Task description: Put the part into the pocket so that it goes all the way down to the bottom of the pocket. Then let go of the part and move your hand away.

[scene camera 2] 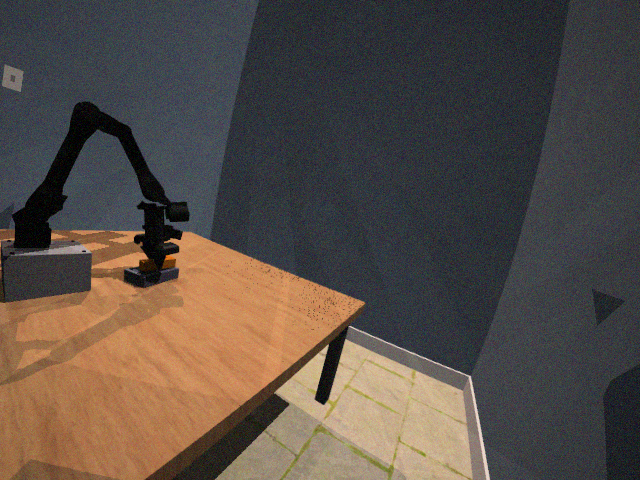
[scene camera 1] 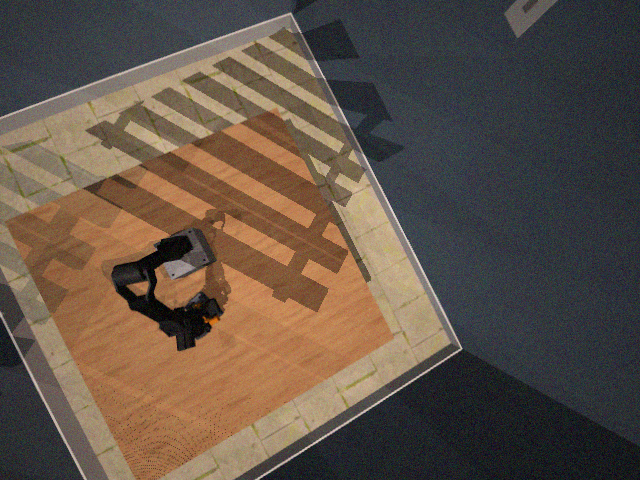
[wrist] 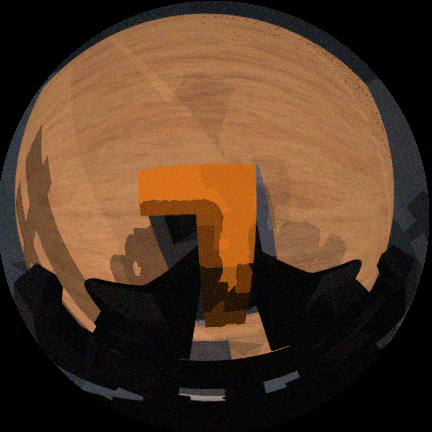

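Seen in the pictures: gripper, fingertip midpoint: [scene camera 2: 157, 267] [scene camera 1: 204, 313] [wrist: 221, 249]; arm's base at its link origin: [scene camera 2: 31, 245] [scene camera 1: 182, 245].
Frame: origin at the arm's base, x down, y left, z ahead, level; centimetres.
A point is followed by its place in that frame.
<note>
An orange L-shaped part [scene camera 1: 211, 319] {y -3.4, x 3.8, z 33.6 cm} [scene camera 2: 166, 262] {y -7.3, x 4.7, z 32.7 cm} [wrist: 227, 192] {y -5.7, x 3.8, z 34.5 cm} is between the fingers of my gripper [scene camera 2: 159, 264] {y -6.1, x 6.8, z 30.4 cm} [wrist: 221, 249] {y -6.1, x 6.8, z 30.4 cm}, which is shut on its long leg. The short leg points left in the wrist view. A blue-grey block [scene camera 2: 135, 277] {y -9.5, x 8.1, z 22.5 cm} [wrist: 265, 220] {y -9.3, x 6.9, z 32.8 cm} with the pocket stands on the table under the part. In scene camera 2 the orange part shows above the block's top edge. A dark stretch of the pocket shows inside the L in the wrist view. The part and the fingers hide most of the pocket, and whether the part's underside is inside it cannot be told.
The arm's grey base box [scene camera 1: 199, 257] {y 3.9, x 0.3, z 7.4 cm} [scene camera 2: 49, 274] {y -9.9, x 4.7, z 2.8 cm} stands on the wooden table [scene camera 1: 289, 346] {y 20.6, x 10.4, z 61.6 cm} [scene camera 2: 232, 346] {y -50.8, x 10.4, z 28.5 cm}, near the block. The arm arches from it over to the block. Shadows of the arm and of slats fall on the table. The table's edge and a black leg [scene camera 2: 330, 369] show in scene camera 2.
</note>
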